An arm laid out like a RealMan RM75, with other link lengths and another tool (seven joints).
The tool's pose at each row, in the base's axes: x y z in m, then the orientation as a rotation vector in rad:
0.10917, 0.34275, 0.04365, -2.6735, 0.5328, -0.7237
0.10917, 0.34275, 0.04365, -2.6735, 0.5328, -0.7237
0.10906, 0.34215, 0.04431, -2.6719, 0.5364, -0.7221
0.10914, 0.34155, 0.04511, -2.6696, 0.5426, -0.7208
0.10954, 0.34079, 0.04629, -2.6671, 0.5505, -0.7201
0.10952, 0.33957, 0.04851, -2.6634, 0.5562, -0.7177
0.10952, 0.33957, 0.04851, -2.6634, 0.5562, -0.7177
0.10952, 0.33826, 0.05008, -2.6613, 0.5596, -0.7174
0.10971, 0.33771, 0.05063, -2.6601, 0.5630, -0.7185
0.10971, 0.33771, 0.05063, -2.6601, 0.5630, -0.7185
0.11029, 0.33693, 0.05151, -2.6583, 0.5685, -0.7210
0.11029, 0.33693, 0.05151, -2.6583, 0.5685, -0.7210
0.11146, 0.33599, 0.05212, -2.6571, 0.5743, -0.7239
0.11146, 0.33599, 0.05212, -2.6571, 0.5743, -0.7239
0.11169, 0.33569, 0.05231, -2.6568, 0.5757, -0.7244
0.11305, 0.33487, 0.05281, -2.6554, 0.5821, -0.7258
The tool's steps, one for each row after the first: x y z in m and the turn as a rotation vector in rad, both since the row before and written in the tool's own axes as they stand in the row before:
0.00000, 0.00000, 0.00000, 0.0000, 0.0000, 0.0000
0.00044, 0.00030, -0.00072, 0.0004, -0.0006, 0.0030
0.00065, 0.00019, -0.00074, 0.0001, 0.0000, 0.0048
0.00114, 0.00009, -0.00091, -0.0004, 0.0007, 0.0058
0.00143, 0.00018, -0.00208, 0.0016, -0.0008, 0.0052
0.00000, 0.00000, 0.00000, 0.0000, 0.0000, 0.0000
0.00122, 0.00051, -0.00156, 0.0008, 0.0003, 0.0029
0.00062, 0.00020, -0.00046, -0.0002, 0.0013, 0.0023
0.00000, 0.00000, 0.00000, 0.0000, 0.0000, 0.0000
0.00117, 0.00015, -0.00057, -0.0005, 0.0026, 0.0036
0.00000, 0.00000, 0.00000, 0.0000, 0.0000, 0.0000
0.00160, 0.00023, -0.00006, -0.0011, 0.0029, 0.0034
0.00000, 0.00000, 0.00000, 0.0000, 0.0000, 0.0000
0.00040, 0.00012, -0.00009, -0.0003, 0.0006, 0.0009
0.00165, 0.00011, 0.00016, -0.0011, 0.0020, 0.0041

